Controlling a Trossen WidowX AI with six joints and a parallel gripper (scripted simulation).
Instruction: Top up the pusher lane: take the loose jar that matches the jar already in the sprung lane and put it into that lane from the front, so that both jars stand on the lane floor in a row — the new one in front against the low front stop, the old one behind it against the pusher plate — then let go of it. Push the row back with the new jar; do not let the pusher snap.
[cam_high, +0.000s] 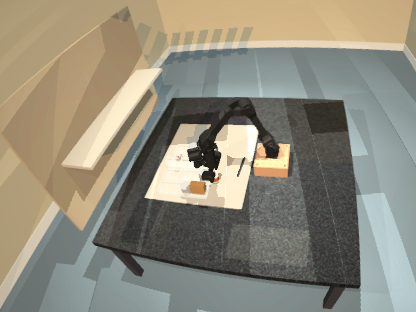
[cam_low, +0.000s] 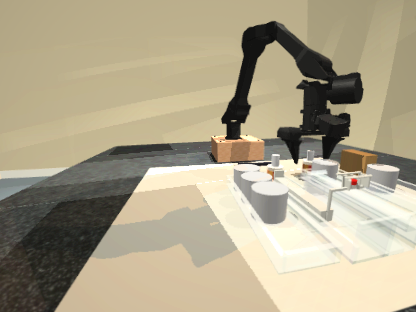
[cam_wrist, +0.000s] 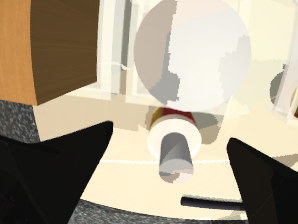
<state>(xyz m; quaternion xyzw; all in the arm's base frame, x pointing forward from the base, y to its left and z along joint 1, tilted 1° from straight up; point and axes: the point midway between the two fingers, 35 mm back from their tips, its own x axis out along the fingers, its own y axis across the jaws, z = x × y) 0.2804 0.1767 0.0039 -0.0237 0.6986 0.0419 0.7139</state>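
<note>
My gripper tip is 110 mm short of the cream mat, 140 mm to the left of it and 40 mm above it. Also, from my gripper tip: box (50 mm ahead, 100 mm to the left); red dot (230 mm ahead, 70 mm to the right, 40 mm above).
</note>
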